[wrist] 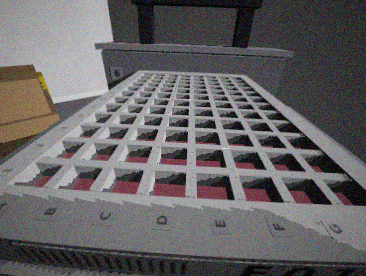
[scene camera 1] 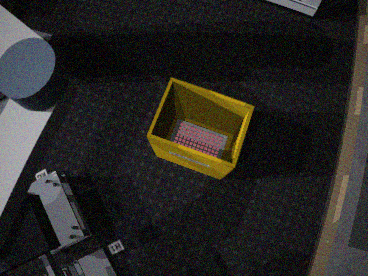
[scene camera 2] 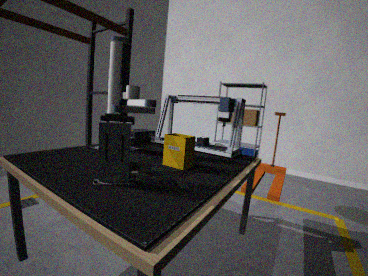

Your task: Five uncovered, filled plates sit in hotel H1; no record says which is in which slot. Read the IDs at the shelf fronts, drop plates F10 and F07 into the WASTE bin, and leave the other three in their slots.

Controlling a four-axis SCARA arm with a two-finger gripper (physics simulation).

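Frame: origin at the arm's base, x ahead, y right, z down, level; metres.
Seen in the pictures: gripper, fingertip midpoint: [wrist: 189,117].
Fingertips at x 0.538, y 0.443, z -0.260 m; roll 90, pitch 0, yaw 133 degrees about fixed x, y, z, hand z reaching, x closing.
Observation:
Pixels of each thing's top centre, then the offset from my fingertips to it.
- yellow WASTE bin, top centre: [scene camera 1: 201,120] [scene camera 2: 180,135] dx +0.109, dy -0.417, dz +0.047 m
- table with a plate, top centre: [scene camera 1: 197,143] dx +0.108, dy -0.417, dz +0.227 m
- light-grey uncovered plate, top centre: [wrist: 191,98] dx -0.016, dy -0.015, dz -0.019 m
- pale tagged fixture, top centre: [scene camera 1: 44,214] dx -0.154, dy -0.143, dz +0.177 m
The yellow WASTE bin [scene camera 1: 227,169] [scene camera 2: 178,151] stands on the table with a plate [scene camera 1: 200,138] with red wells lying inside it. Hotel H1 [scene camera 2: 114,140] is the dark upright box; its H1 tag [scene camera 1: 116,247] shows at lower left in the overhead view. In the wrist view a light-grey uncovered plate [wrist: 132,227] with red-filled wells lies close before the camera. Its front label starts with F0; the last character is cut off. My fingers do not show but are shut on this plate. The hotel's inside is hidden, so its other plates cannot be read.
A pale tagged fixture [scene camera 1: 61,215] stands at left of the overhead view. My arm [scene camera 2: 141,103] reaches from its column [scene camera 2: 115,75]. A gantry machine [scene camera 2: 200,98] stands behind the bin. A cardboard box [wrist: 22,102] shows at left in the wrist view.

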